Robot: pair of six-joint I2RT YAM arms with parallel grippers.
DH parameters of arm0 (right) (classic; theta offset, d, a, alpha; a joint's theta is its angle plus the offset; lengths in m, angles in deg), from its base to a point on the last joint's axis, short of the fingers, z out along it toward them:
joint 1: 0 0.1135 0.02 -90
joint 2: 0 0 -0.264 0
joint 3: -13.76 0 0.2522 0
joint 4: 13.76 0 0.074 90
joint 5: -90 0 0 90
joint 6: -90 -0.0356 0 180
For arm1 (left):
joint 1: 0 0.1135 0.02 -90
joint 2: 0 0 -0.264 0
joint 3: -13.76 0 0.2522 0
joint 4: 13.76 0 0.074 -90
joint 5: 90 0 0 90
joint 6: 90 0.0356 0 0
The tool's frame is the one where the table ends.
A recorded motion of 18 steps. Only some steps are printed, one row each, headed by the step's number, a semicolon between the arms.
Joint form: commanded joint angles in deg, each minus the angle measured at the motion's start. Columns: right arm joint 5, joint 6, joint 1, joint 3, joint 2, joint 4; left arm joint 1, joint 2, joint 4, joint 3, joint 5, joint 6.
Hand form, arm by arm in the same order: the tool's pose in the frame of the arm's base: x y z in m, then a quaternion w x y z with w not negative. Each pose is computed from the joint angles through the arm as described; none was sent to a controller.
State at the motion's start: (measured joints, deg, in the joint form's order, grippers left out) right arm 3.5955 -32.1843 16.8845 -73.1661 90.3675 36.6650; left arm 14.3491 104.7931 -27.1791 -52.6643 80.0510 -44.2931
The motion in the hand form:
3: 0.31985 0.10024 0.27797 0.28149 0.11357 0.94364 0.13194; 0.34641 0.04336 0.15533 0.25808 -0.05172 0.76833 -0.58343
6: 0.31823 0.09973 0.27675 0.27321 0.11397 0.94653 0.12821; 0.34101 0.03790 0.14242 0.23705 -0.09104 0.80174 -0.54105
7: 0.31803 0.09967 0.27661 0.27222 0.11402 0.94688 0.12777; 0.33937 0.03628 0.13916 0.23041 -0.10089 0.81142 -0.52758
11: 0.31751 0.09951 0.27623 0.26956 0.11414 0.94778 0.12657; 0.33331 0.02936 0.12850 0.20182 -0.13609 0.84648 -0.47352
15: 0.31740 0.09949 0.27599 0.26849 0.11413 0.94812 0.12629; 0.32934 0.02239 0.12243 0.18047 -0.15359 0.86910 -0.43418
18: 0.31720 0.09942 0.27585 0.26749 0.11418 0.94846 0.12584; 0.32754 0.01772 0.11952 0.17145 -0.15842 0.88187 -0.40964
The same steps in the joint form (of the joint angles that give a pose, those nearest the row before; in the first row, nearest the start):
3: -3.06 0.94 0.46 -0.22 -0.70 0.83; -1.66 -0.20 9.18 2.21 -8.44 9.02
6: -3.06 0.94 0.46 -0.22 -0.70 1.92; -2.62 -0.20 18.14 2.21 -15.30 13.70
7: -3.06 0.94 0.46 -0.22 -0.70 2.05; -2.93 -0.20 20.39 2.21 -17.33 14.78
11: -3.06 0.94 0.46 -0.22 -0.70 2.40; -4.33 -0.20 27.69 2.21 -25.24 17.29
15: -3.04 0.94 0.46 -0.22 -0.68 2.51; -5.77 -0.20 31.85 2.21 -30.75 18.23
18: -3.04 0.94 0.46 -0.22 -0.68 2.65; -6.77 -0.20 33.70 2.21 -34.05 18.82

